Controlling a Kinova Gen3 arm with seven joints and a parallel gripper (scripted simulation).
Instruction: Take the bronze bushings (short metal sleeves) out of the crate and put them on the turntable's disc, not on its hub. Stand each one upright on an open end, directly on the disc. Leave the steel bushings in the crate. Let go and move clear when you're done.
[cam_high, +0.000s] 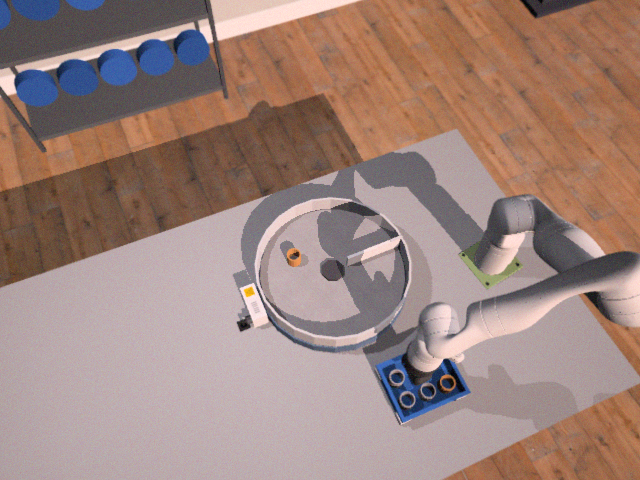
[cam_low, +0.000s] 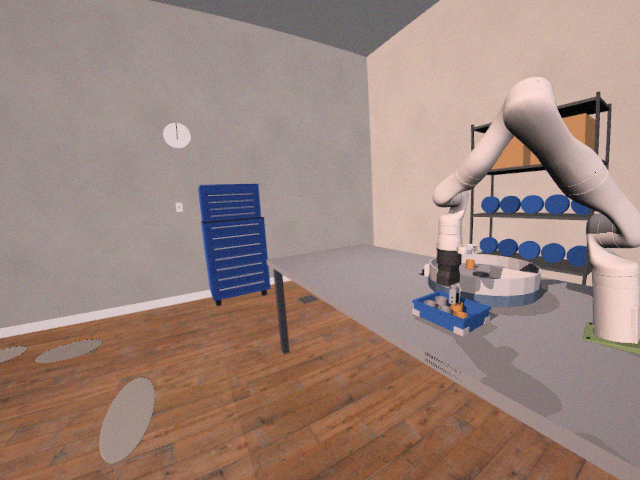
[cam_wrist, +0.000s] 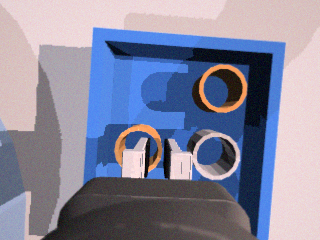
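Now: hand 20 mm to the right of the blue crate and 40 mm above it. Also, from my hand: turntable disc (100 mm ahead, 340 mm to the right, 10 mm below).
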